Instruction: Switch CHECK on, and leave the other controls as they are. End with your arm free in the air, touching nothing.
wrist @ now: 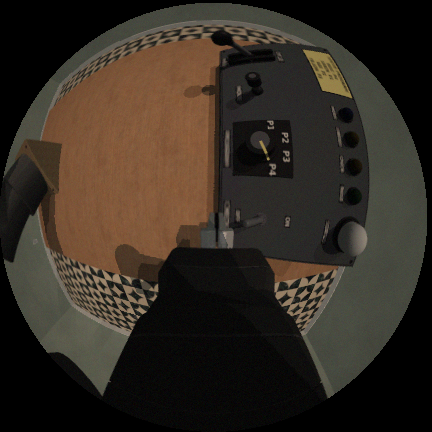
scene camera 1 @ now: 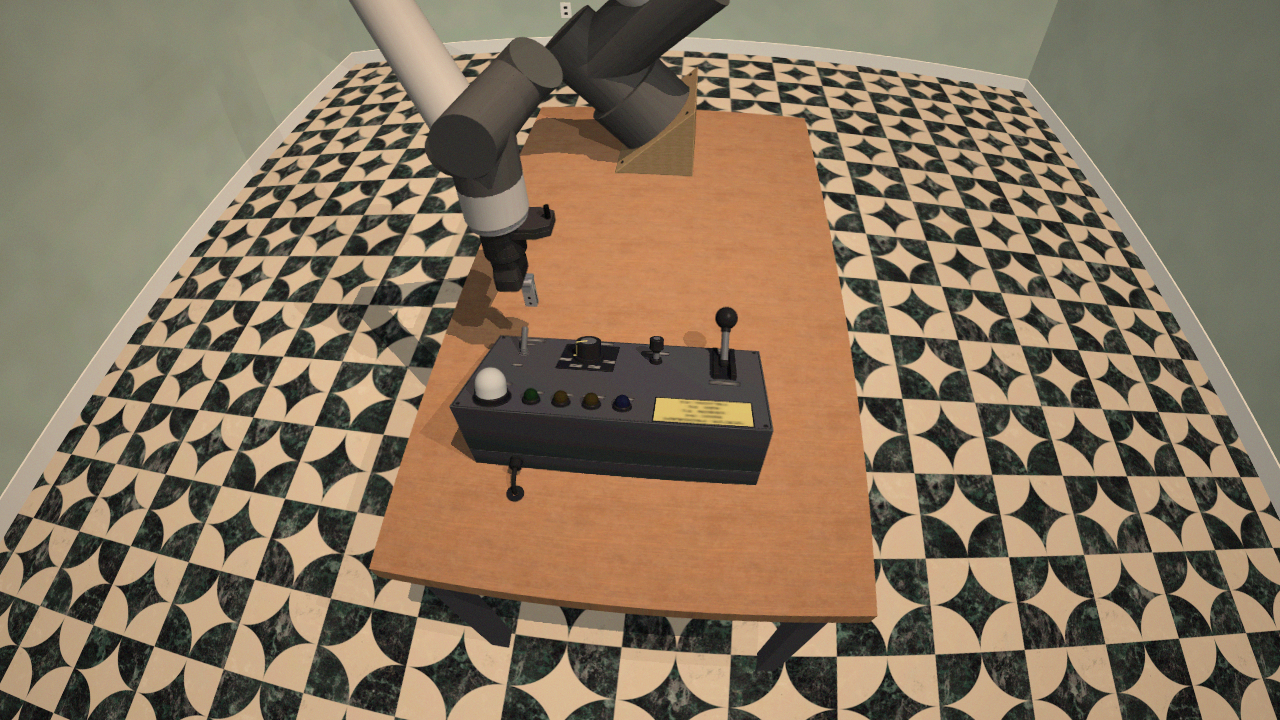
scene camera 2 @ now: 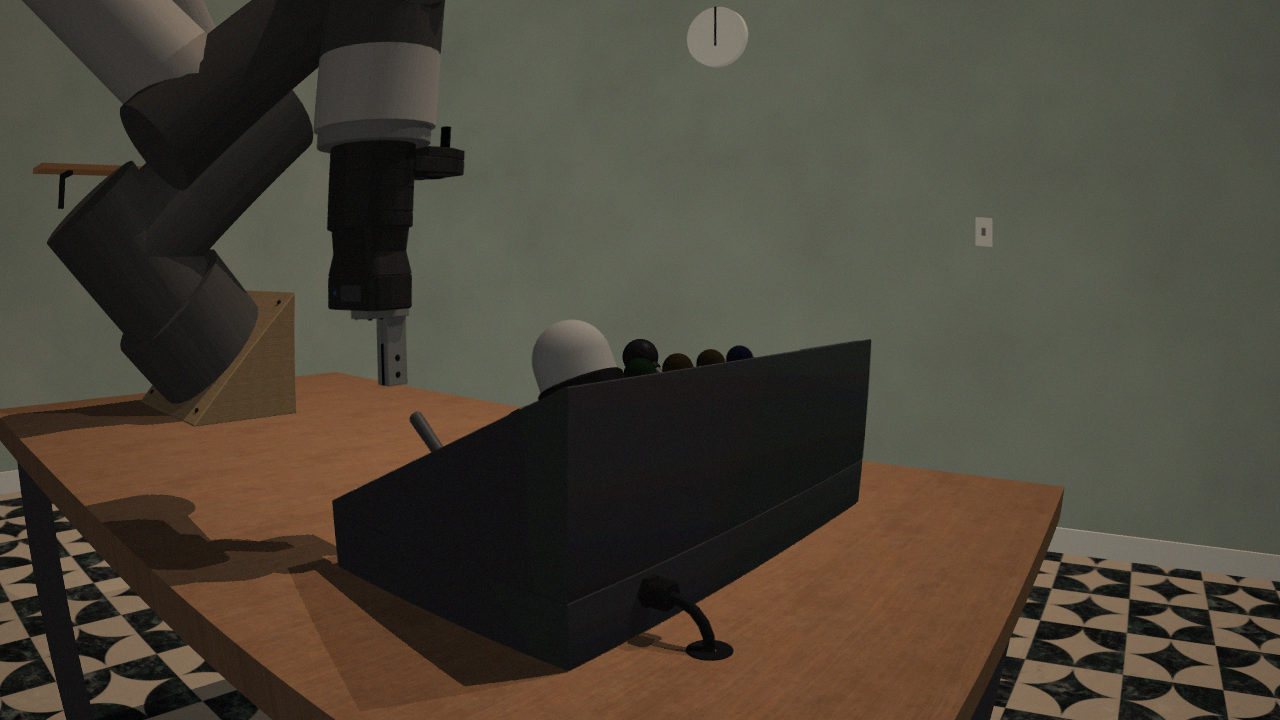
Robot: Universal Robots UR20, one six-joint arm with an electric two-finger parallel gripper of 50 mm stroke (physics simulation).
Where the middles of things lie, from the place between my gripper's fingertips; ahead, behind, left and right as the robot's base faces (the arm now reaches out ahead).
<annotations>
My hand is 70 mm short of the rotary knob (wrist: 260,143), 110 mm to the right of it and 40 mm above it. Also, from my hand: dark control box (scene camera 2: 615,501): 160 mm ahead, 170 mm to the left, 40 mm below; ball-topped lever (scene camera 1: 726,318): 40 mm ahead, 350 mm to the left, 20 mm below.
</annotations>
